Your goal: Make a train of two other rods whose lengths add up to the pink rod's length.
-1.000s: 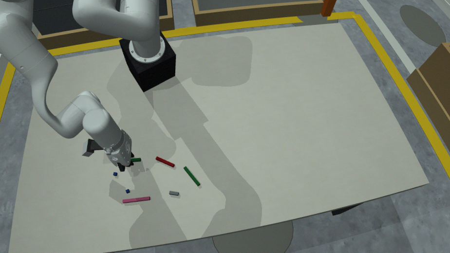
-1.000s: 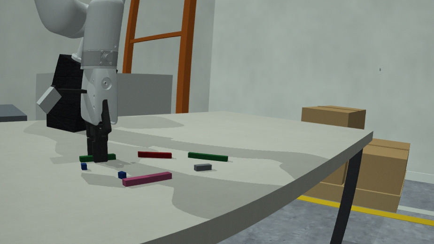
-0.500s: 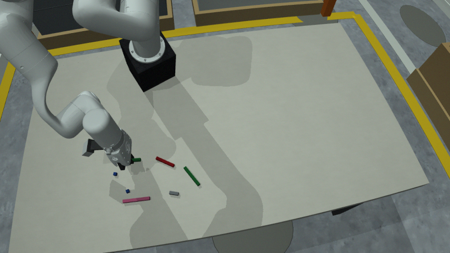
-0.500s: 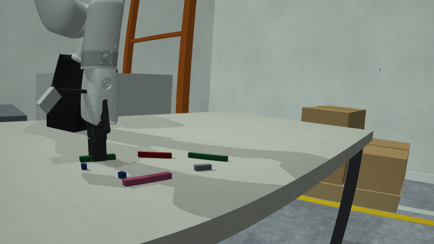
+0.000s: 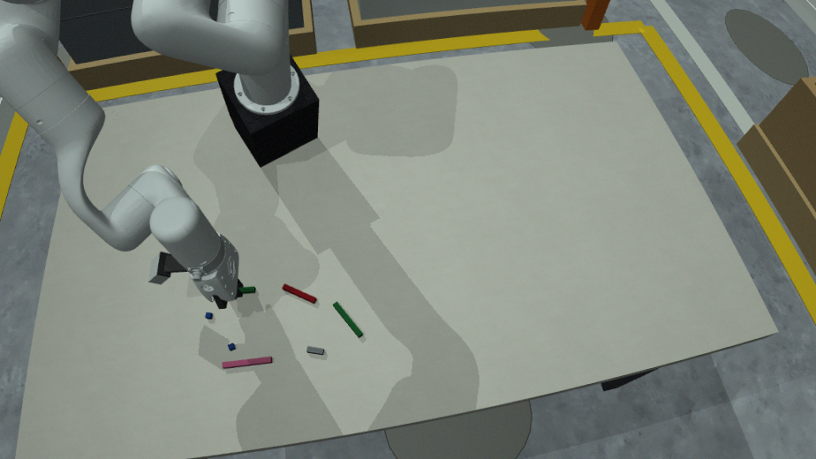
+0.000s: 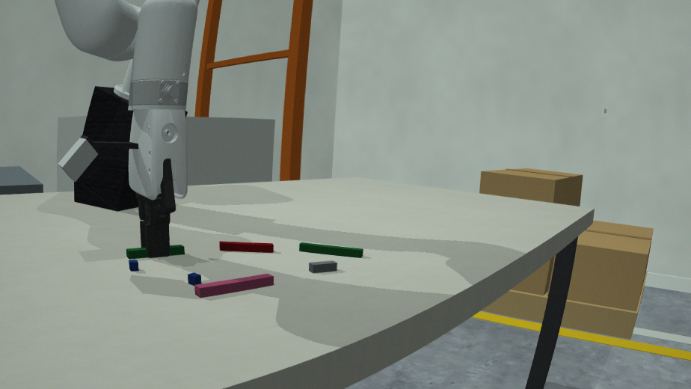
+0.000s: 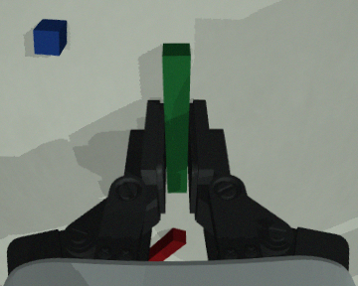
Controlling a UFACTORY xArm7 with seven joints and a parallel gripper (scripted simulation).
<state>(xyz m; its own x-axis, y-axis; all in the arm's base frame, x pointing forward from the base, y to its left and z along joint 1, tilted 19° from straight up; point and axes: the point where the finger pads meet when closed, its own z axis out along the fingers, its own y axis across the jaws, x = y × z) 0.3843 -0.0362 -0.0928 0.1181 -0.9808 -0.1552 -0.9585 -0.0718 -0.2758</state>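
Right now my hand is 14 cm short of the pink rod, 5 cm to the right of it and 2 cm above it. Round my hand: grey rod: 11 cm ahead, 17 cm to the left, 2 cm below; then red rod: 13 cm to the left, 2 cm below.
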